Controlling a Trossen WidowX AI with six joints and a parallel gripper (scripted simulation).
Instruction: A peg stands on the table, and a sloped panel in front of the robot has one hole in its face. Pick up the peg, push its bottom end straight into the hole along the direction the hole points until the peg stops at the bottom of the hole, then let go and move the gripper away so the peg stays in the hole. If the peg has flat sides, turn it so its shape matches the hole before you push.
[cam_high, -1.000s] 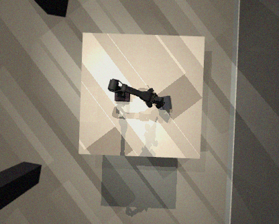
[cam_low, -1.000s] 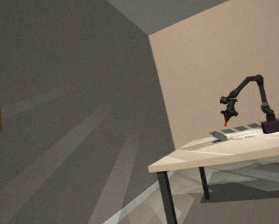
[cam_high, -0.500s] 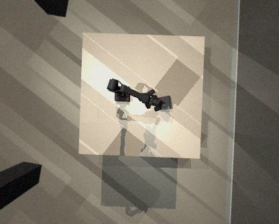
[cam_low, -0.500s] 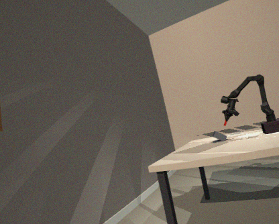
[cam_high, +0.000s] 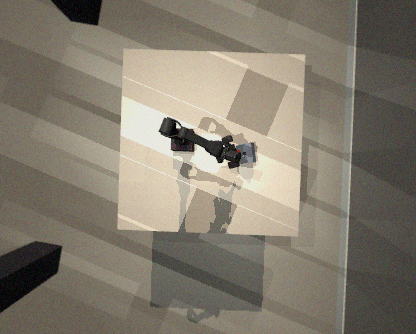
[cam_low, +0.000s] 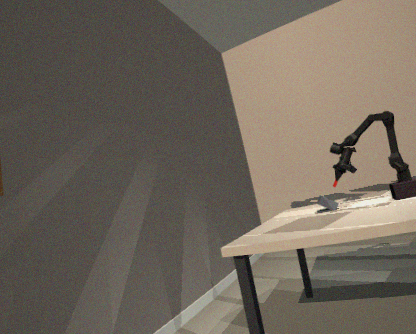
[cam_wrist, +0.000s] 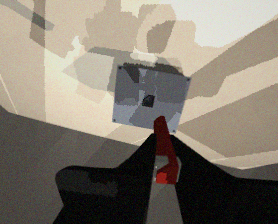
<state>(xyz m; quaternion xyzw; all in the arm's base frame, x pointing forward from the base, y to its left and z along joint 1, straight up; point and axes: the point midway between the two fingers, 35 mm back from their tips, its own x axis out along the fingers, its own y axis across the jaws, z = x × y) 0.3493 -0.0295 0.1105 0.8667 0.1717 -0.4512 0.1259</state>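
Right now my gripper tip is 120 mm above the grey-blue sloped panel, 80 mm short of it and 10 mm to the right of it. Also, from my gripper tip: red peg: 10 mm behind, 10 mm above.
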